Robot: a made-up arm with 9 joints.
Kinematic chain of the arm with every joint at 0, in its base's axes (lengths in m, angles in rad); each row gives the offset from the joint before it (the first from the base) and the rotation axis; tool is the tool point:
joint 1: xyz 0 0 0.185 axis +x
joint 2: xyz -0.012 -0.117 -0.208 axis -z
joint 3: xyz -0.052 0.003 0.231 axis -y
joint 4: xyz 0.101 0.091 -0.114 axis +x
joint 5: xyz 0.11 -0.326 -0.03 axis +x
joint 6: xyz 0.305 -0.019 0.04 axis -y
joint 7: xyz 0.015 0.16 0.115 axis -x
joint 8: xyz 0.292 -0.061 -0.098 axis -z
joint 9: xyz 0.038 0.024 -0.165 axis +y
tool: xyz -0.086 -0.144 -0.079
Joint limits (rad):
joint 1: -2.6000..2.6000
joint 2: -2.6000..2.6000
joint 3: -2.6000..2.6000
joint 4: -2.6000..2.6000
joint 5: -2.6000..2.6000
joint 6: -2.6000..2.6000
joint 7: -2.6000..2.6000
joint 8: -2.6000..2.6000
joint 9: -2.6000..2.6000
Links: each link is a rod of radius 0.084 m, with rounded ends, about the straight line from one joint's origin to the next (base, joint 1, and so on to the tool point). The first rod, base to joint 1, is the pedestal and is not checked.
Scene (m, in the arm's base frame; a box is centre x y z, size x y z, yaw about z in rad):
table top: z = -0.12
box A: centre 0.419 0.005 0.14 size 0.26 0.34 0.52 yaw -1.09
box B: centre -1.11 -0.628 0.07 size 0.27 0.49 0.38 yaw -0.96
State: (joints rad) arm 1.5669 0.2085 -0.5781 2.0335 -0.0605 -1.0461 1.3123 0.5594 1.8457
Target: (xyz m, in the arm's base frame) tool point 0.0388 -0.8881 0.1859
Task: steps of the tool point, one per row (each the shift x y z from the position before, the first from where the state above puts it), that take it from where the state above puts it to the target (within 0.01 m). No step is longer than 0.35 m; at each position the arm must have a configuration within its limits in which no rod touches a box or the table.
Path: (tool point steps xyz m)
1: -0.0343 -0.1263 0.2717
2: -0.0871 -0.2096 0.1977
3: -0.1185 -0.2440 0.0766
4: -0.1137 -0.2080 -0.0487
5: 0.0317 -0.2091 0.0164
6: 0.0211 -0.2138 -0.0584
7: -0.0021 -0.1996 -0.1333
8: -0.0368 -0.1609 -0.1982
9: -0.0781 -0.0986 -0.2415

